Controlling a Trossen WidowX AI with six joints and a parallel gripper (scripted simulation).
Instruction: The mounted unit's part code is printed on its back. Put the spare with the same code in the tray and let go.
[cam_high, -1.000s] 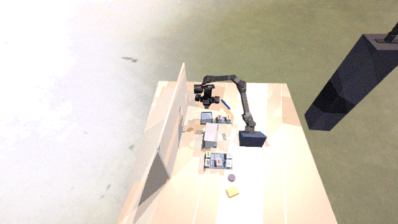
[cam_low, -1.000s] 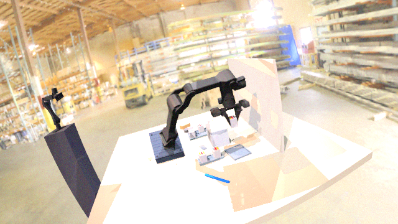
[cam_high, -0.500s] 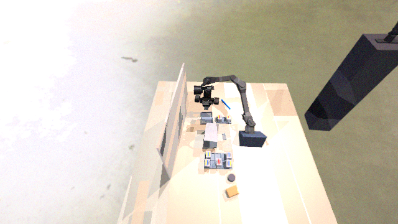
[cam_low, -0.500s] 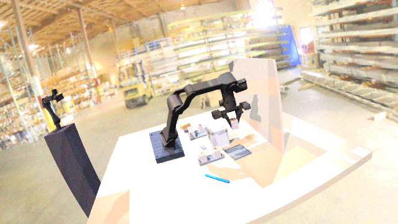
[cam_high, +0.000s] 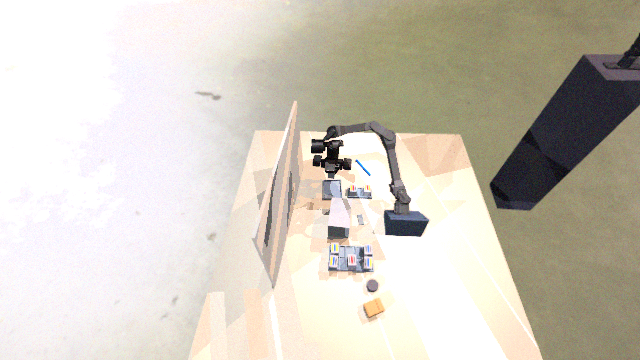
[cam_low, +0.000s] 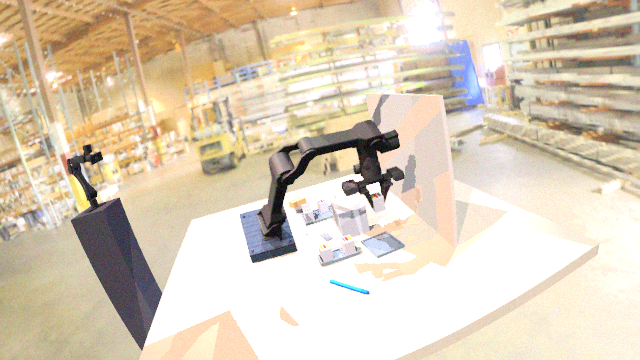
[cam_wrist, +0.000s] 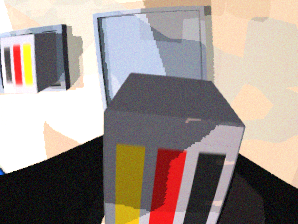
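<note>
Right now my gripper tip is 1 cm past the flat grey-blue tray and 13 cm above it. Also, from my gripper tip: mounted unit 6 cm behind, 21 cm to the left, 9 cm below; small rack 15 cm behind, 1 cm to the left, 13 cm below; grey spare block 2 cm above.
</note>
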